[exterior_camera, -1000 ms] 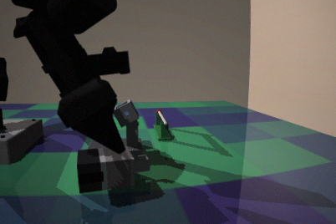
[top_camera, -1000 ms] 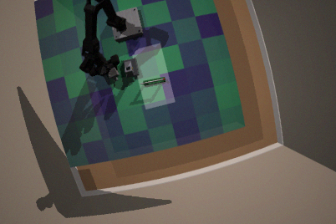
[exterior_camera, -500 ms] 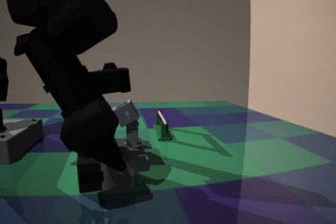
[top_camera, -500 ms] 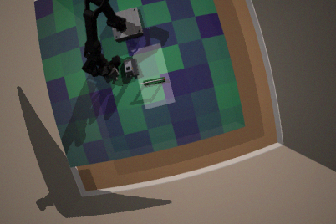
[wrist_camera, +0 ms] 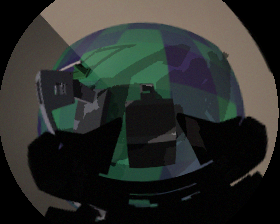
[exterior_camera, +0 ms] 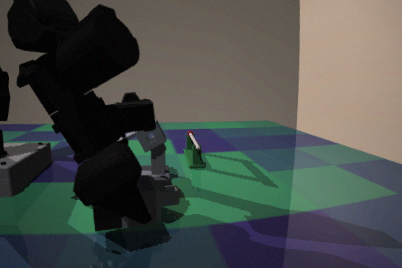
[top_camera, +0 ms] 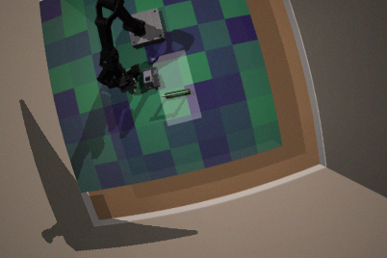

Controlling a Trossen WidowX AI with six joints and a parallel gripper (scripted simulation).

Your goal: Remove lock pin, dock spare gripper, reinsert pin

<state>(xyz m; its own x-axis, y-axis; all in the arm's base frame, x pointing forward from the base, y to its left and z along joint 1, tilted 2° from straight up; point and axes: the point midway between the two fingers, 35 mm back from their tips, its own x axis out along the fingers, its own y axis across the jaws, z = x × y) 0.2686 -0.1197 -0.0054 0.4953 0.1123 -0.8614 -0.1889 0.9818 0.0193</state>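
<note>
Right now my gripper tip is 10 mm below the spare gripper and 10 mm past it. From my gripper tip the other things lie so: grey mount (120 mm to the left, 40 mm above); small green bracket (250 mm to the left, 110 mm ahead, 10 mm above).
</note>
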